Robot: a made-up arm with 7 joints.
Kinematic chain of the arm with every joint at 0, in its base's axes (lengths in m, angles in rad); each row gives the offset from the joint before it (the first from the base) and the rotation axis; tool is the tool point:
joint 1: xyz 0 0 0.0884 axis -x
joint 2: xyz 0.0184 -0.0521 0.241 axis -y
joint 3: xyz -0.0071 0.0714 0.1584 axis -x
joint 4: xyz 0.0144 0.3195 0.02 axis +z
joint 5: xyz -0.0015 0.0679 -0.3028 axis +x
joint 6: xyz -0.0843 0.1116 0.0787 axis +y
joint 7: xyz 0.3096 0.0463 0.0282 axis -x
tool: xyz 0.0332 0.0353 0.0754
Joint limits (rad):
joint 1: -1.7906..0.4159
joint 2: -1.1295..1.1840
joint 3: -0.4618..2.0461
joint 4: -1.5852..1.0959
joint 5: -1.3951..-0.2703
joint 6: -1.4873..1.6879
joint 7: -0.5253..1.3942
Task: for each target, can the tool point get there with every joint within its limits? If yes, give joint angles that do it. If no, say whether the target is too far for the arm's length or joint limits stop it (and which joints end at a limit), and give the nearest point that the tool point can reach.
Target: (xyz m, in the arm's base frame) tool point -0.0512 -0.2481 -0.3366
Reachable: yes | joints -1.3731 -0.5690 1.4153 -1.0592 -1.2088 1.3238 -0.3199
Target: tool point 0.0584 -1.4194 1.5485
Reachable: no: too far | nearest point 0.0345 -0.7564 0.8665 | short by 0.951 m
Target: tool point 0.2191 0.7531 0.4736
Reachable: yes | joints -0.3553 0.5728 0.0761 -0.0868 -1.1203 -1.0651 0.8941
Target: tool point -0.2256 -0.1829 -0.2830
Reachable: yes | joints -1.1324 -0.6846 1.1240 -0.5075 -1.1794 1.4294 1.1708
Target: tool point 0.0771 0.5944 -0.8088
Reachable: no: joint limits stop it (at a limit: joint 1, joint 5, joint 6) | nearest point 0.0586 0.3453 -0.6001 | short by 0.325 m
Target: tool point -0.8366 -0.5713 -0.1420
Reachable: no: joint limits stop it (at a limit: joint 2, joint 5, joint 6) | nearest point -0.6523 -0.4760 -0.1035 | short by 0.211 m
